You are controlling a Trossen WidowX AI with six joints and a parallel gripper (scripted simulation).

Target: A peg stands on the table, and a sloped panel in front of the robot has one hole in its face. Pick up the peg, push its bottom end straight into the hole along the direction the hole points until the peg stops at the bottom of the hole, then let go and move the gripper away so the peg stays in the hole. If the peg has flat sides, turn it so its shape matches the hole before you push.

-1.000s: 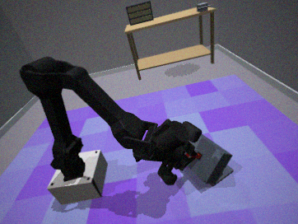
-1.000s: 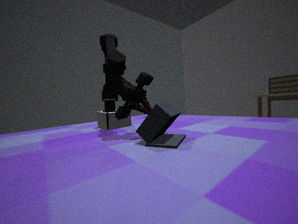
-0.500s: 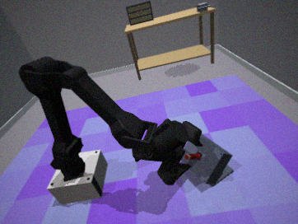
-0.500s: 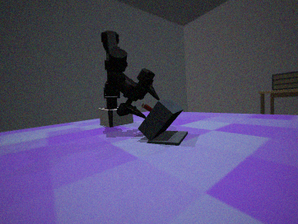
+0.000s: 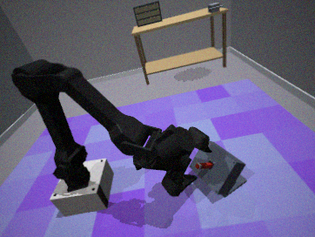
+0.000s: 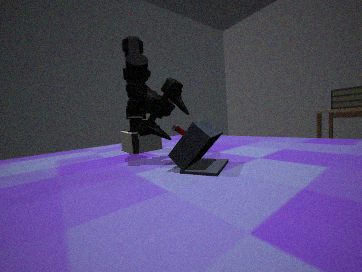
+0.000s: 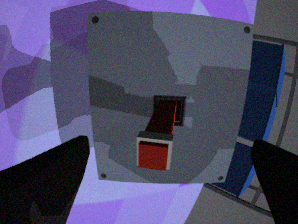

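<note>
My gripper tip is now 10 mm above the red peg. Also, from my gripper tip: sloped grey panel 40 mm ahead, 20 mm to the left, 50 mm below; grey foot plate 60 mm ahead, 20 mm to the left, 110 mm below.
</note>
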